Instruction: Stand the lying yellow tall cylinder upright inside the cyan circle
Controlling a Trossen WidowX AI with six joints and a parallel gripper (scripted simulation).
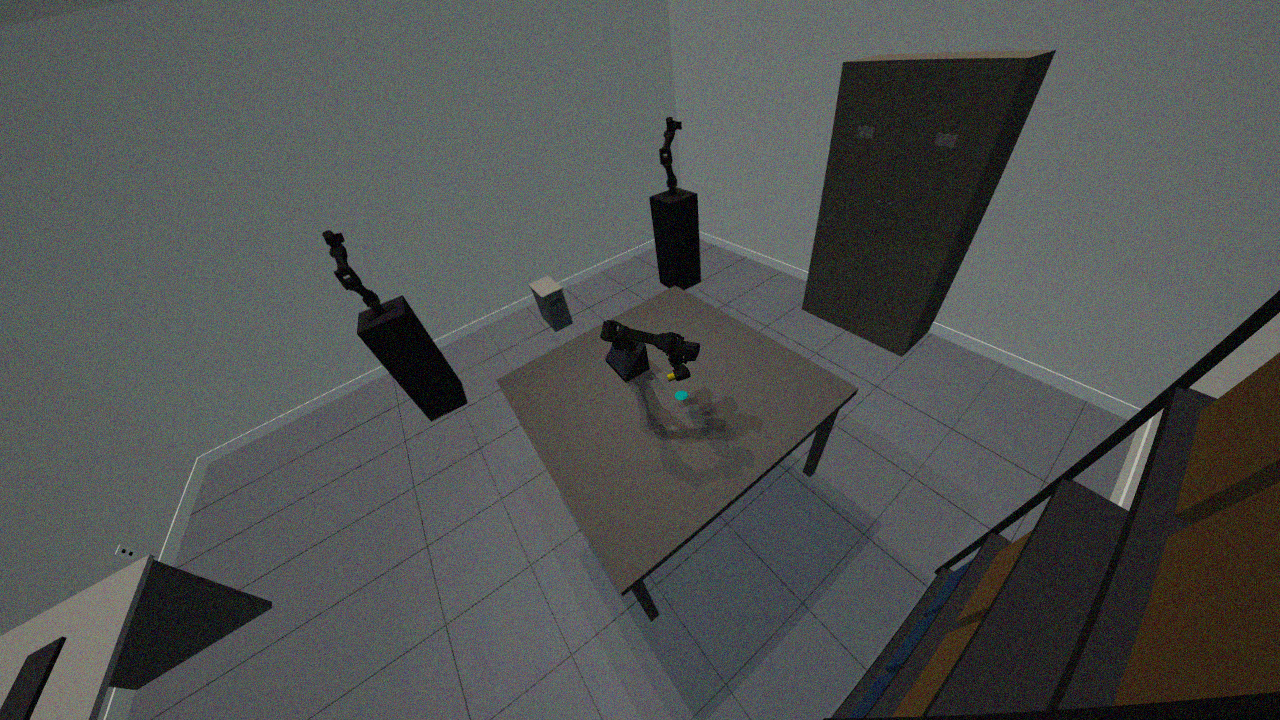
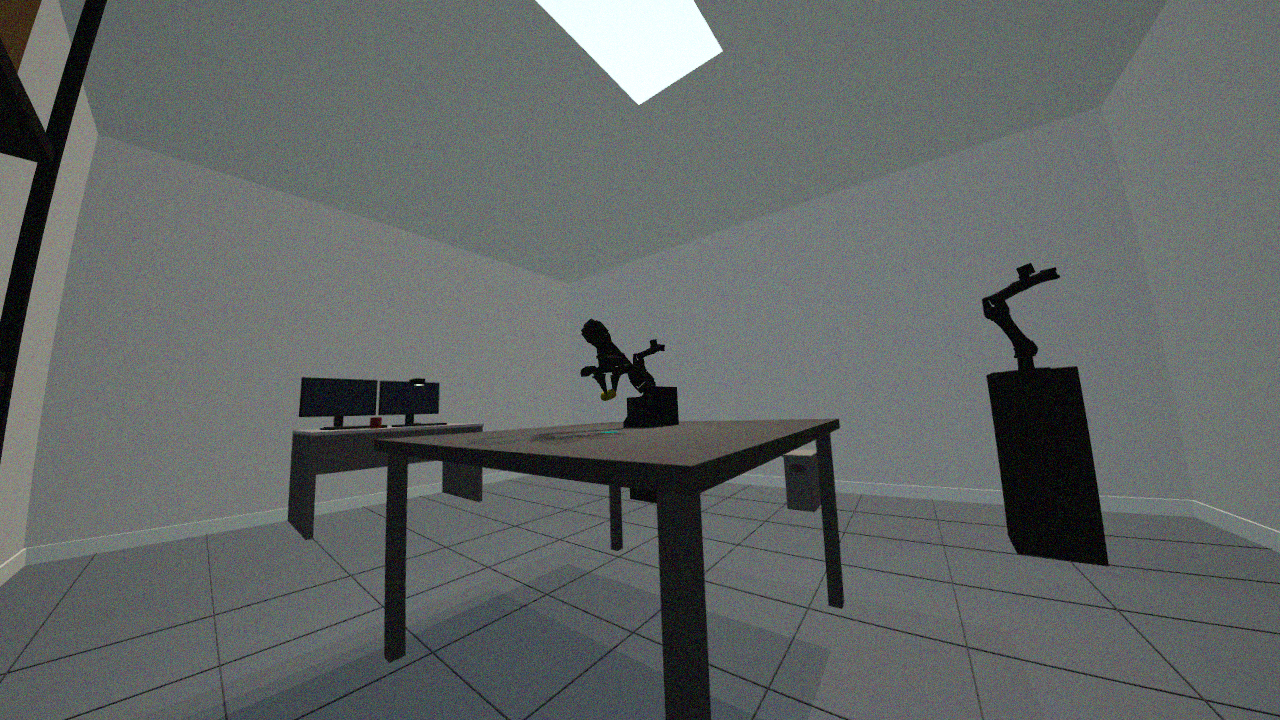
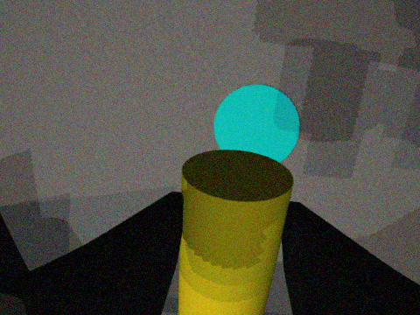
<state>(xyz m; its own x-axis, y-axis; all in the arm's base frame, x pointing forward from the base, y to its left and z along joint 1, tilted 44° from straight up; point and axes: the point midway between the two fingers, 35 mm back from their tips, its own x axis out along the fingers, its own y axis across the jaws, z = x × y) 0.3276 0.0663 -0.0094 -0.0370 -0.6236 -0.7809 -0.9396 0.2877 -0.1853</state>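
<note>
The cyan circle is 14 cm below my gripper tip and 1 cm ahead of it. Also, from my gripper tip: yellow tall cylinder (2 cm to the right, 1 cm behind).
</note>
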